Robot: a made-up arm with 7 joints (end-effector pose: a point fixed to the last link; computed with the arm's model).
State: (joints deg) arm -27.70 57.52 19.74 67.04 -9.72 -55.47 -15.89
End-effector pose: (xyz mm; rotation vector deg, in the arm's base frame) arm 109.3 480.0 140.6 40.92 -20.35 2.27
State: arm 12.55 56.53 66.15 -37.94 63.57 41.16 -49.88
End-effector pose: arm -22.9 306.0 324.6 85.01 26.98 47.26
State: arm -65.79 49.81 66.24 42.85 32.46 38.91 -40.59
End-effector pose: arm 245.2 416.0 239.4 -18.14 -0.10 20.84
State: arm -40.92 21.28 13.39 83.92 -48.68 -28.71 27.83
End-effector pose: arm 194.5 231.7 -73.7 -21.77 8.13 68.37
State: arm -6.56 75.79 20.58 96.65 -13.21 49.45 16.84
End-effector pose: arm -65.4 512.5 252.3 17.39 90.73 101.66
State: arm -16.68 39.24 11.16 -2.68 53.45 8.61 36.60
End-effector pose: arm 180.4 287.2 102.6 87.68 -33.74 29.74
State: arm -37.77 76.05 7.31 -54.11 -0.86 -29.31 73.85
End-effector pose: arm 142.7 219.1 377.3 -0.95 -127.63 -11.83
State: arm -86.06 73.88 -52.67 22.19 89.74 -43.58 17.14
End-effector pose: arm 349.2 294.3 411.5 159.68 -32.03 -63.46
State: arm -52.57 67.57 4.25 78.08 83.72 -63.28 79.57
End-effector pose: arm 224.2 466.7 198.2 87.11 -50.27 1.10
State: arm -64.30 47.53 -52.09 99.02 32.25 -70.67 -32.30
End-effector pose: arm 337.9 358.8 191.6 63.70 38.51 -86.65
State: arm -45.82 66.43 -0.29 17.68 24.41 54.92 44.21
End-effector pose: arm 268.1 374.8 301.6 81.53 -5.07 79.54
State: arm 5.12 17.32 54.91 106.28 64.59 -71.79 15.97
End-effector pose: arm -217.2 145.9 -85.2 0.63 34.85 3.46
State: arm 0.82 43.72 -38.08 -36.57 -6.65 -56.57 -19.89
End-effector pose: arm 93.6 183.3 80.2 -10.44 -63.02 -83.47
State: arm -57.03 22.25 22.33 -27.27 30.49 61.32 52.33
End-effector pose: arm 291.3 163.0 261.3 16.67 -32.85 86.50
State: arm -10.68 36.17 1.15 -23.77 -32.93 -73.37 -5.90
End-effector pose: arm 159.8 261.5 114.3 -6.13 -99.89 -31.21
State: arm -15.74 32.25 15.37 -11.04 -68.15 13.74 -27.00
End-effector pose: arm 170.8 307.0 75.4 -42.61 -24.00 -37.69
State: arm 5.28 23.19 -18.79 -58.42 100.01 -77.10 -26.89
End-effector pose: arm 18.4 89.4 121.2 125.47 -68.77 -94.98
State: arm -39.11 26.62 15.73 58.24 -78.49 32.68 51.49
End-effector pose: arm 240.6 269.5 -25.4 -51.98 53.33 61.02
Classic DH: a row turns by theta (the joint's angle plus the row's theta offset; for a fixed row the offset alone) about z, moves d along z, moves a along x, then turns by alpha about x. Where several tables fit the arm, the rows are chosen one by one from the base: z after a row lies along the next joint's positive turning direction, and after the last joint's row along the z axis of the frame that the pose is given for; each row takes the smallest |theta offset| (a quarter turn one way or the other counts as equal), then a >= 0, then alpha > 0; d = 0 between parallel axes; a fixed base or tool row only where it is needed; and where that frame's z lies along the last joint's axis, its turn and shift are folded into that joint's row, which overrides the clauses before.
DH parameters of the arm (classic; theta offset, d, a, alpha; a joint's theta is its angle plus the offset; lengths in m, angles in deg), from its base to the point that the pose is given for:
base (fixed): -4.07 0.3288 -0.0117 -74.51
joint 1: -75.12 0.0428 -0.0047 -90
joint 2: 74 -0.0013 0.0106 90
joint 3: 90 -0.3268 0.0104 -90
joint 4: 90 0.0355 0.0437 90
joint 5: 0 0.1563 -0.0188 -90
joint 6: -90 0.0254 0.0267 90
joint 7: 53.43 -0.096 -0.0159 -13.29
tool (fixed): -60.29 0.094 0 0

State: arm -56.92 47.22 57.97 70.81 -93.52 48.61 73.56
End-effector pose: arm 278.9 380.8 105.8 -97.49 45.01 54.87
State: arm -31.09 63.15 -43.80 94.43 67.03 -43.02 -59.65
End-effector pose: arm 141.7 471.9 133.9 31.88 138.96 -88.87
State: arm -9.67 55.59 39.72 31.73 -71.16 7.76 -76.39
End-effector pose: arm 41.4 510.5 140.2 -25.04 -32.93 -40.22
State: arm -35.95 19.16 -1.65 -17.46 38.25 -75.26 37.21
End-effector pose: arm 264.0 109.9 136.6 14.88 -126.76 -26.82
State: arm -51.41 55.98 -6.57 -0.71 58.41 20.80 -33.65
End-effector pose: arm 292.0 260.5 308.0 96.05 4.61 -0.66
